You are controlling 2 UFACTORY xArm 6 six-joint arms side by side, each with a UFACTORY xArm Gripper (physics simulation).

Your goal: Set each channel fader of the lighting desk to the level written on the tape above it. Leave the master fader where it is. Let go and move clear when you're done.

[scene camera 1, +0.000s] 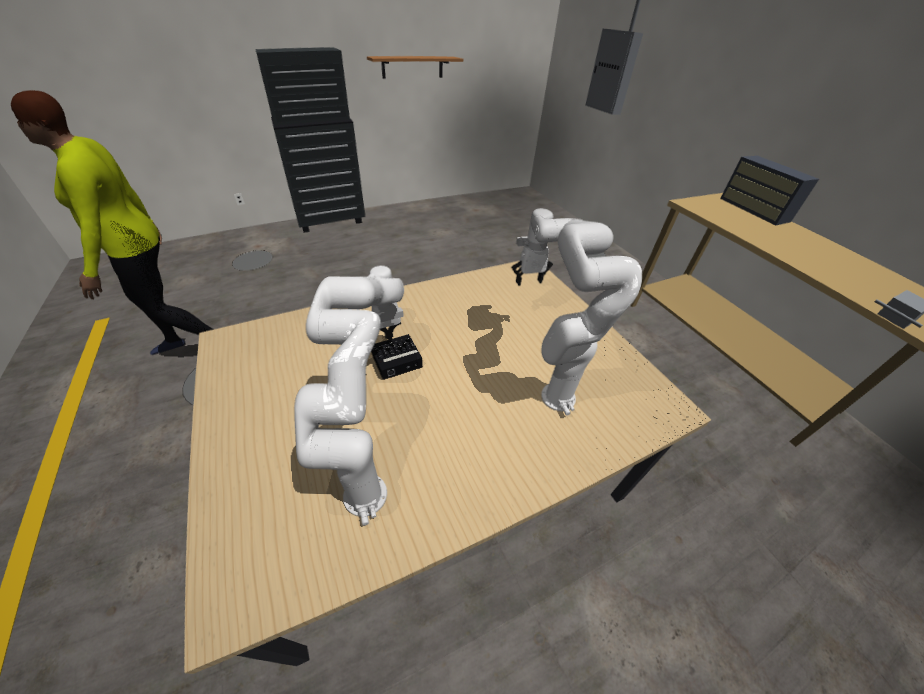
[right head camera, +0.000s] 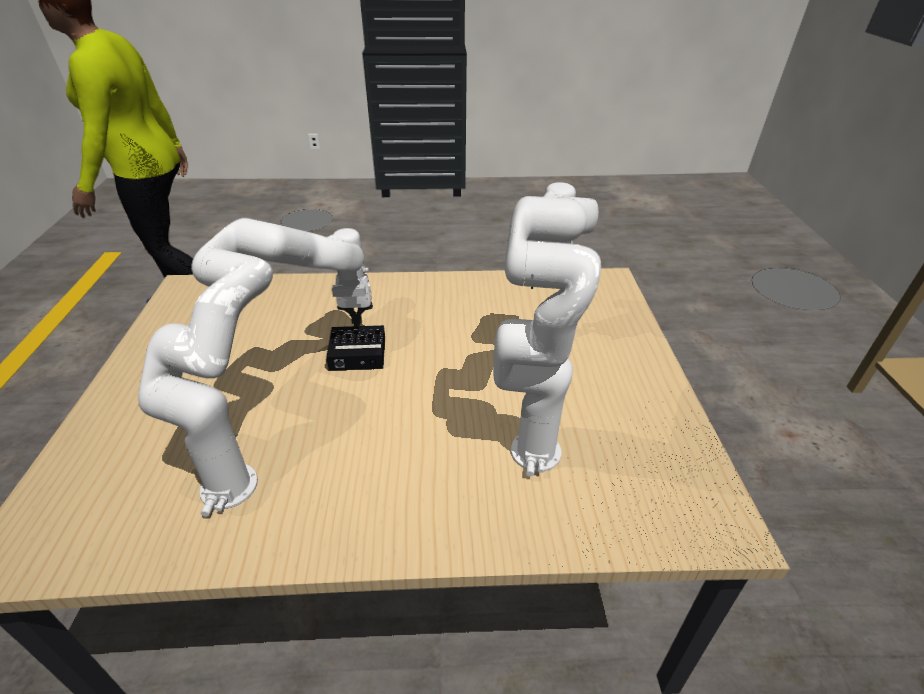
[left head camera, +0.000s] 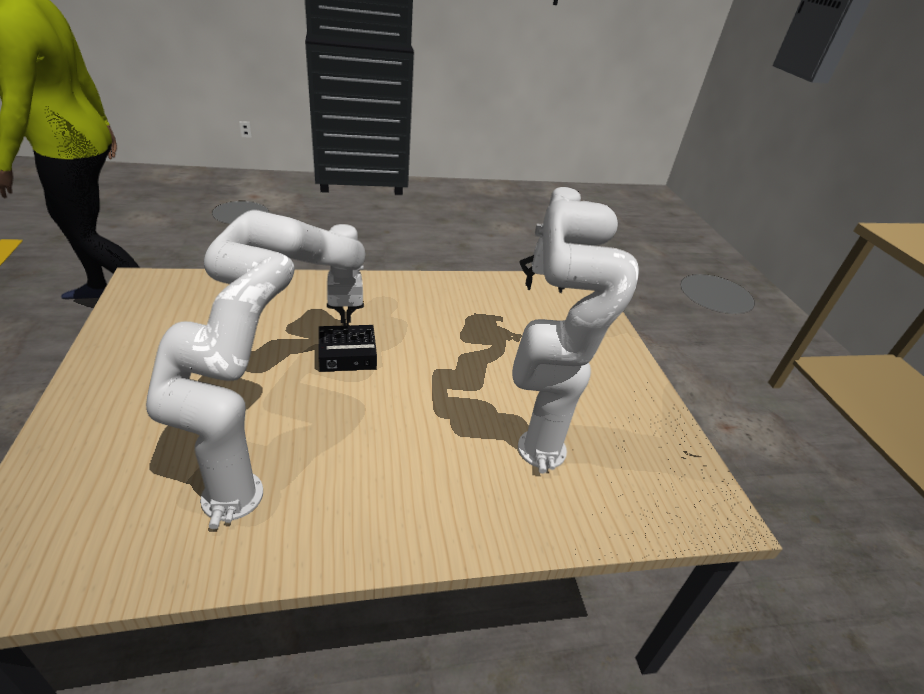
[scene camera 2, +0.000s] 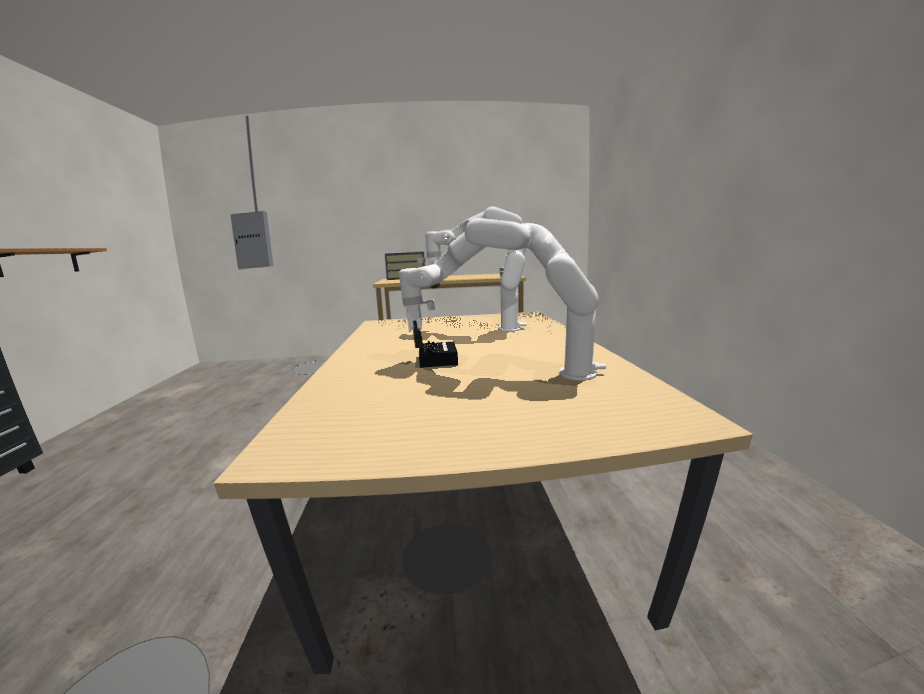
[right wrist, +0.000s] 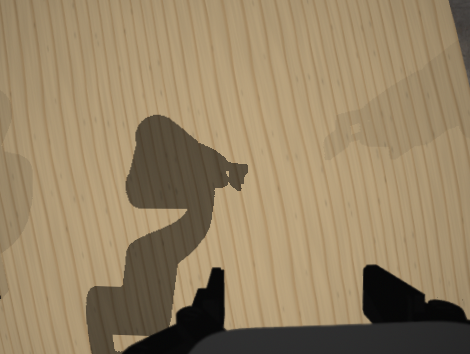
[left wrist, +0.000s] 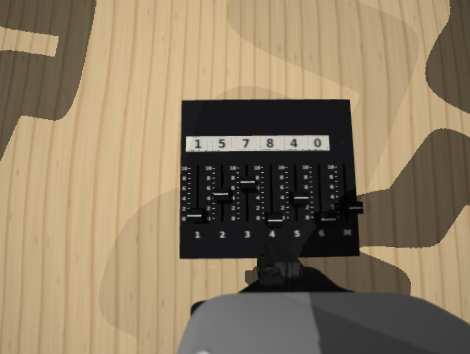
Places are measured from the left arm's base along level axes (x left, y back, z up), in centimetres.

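Pixels of known places: left gripper, between the fingertips: (scene camera 1: 389, 338) (right head camera: 357, 325) (left head camera: 345, 324) (scene camera 2: 419, 347) (left wrist: 273, 258); right gripper, between the fingertips: (scene camera 1: 528, 283) (left head camera: 544, 289) (scene camera 2: 435, 287) (right wrist: 293, 290); left arm's base, origin of its link: (scene camera 1: 365, 495) (right head camera: 229, 486) (left head camera: 233, 496) (scene camera 2: 577, 373); right arm's base, origin of its link: (scene camera 1: 558, 397) (right head camera: 535, 451) (left head camera: 541, 449) (scene camera 2: 509, 329).
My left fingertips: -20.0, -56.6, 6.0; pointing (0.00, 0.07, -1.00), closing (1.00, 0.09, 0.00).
Ahead of a thing's pixels: the offset from my left fingertips to its middle, as dx, dy, dz. Level surfaces: height alone.
The black lighting desk @(-0.9, +7.1, -2.6) (left head camera: 345, 358) (right head camera: 369, 361) (scene camera 1: 404, 367) (scene camera 2: 439, 360) (left wrist: 265, 117) lies on the table. In the left wrist view its tape @(-2.1, +9.9, -0.5) (left wrist: 257, 143) reads 1, 5, 7, 8, 4, 0. Fader 1 @(-6.9, +3.1, +0.2) (left wrist: 194, 216) is near 1, fader 2 @(-4.9, +5.0, +0.2) (left wrist: 221, 194) near 5, fader 3 @(-2.8, +6.2, +0.2) (left wrist: 247, 183) near 7, fader 4 @(-0.3, +3.3, +0.2) (left wrist: 274, 220) at about 0, fader 5 @(+1.7, +5.4, +0.2) (left wrist: 300, 198) near 4, fader 6 @(+4.1, +3.8, +0.2) (left wrist: 327, 219) near 0. The master fader @(+6.3, +4.9, +0.2) (left wrist: 355, 207) is near 2. My left gripper (left head camera: 345, 323) (left wrist: 273, 258) is shut and empty, its tips close below fader 4. My right gripper (scene camera 1: 529, 281) (right wrist: 293, 290) is open and empty, above the table.
The wooden table @(dz -6.1) (left head camera: 418, 522) (scene camera 1: 253, 582) carries both arms. A person in yellow (left head camera: 56, 89) (right head camera: 123, 104) (scene camera 1: 104, 194) is at the left, beyond the table. A dark drawer cabinet (right head camera: 415, 112) stands behind. A wooden workbench (scene camera 1: 806, 253) stands at the right.
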